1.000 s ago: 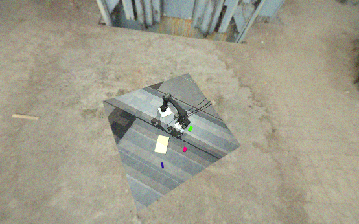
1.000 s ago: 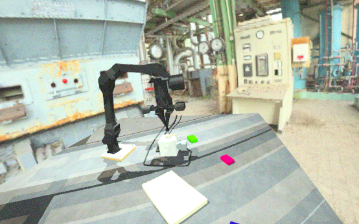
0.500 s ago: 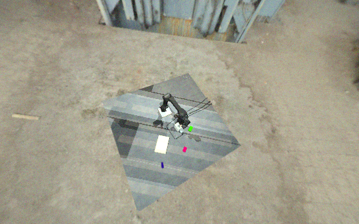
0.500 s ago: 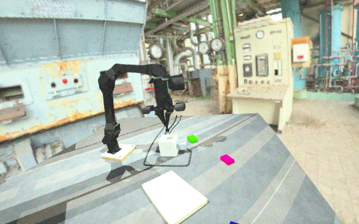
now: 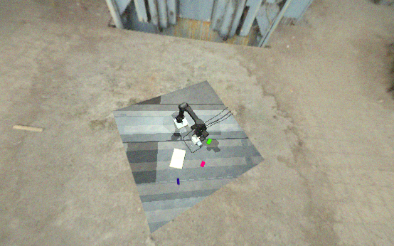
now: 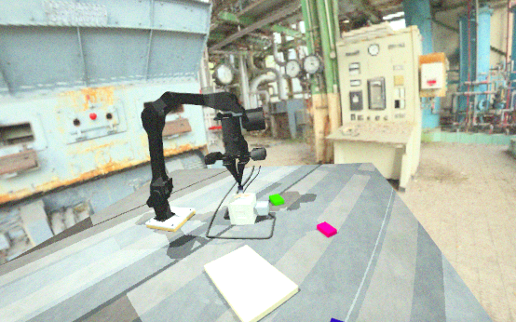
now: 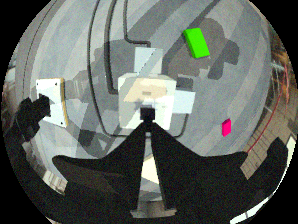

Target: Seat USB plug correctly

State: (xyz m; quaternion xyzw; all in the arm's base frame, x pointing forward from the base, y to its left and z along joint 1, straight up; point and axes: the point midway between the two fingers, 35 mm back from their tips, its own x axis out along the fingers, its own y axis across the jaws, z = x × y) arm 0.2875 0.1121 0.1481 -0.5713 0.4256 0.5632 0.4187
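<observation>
The dark USB plug lies 2 cm below my gripper tip. From my gripper tip the other things lie so: green block (14 cm to the left, 12 cm below, 6 cm ahead); magenta block (27 cm ahead, 13 cm below, 2 cm to the right); cream flat pad (25 cm to the right, 14 cm ahead, 12 cm below).
</observation>
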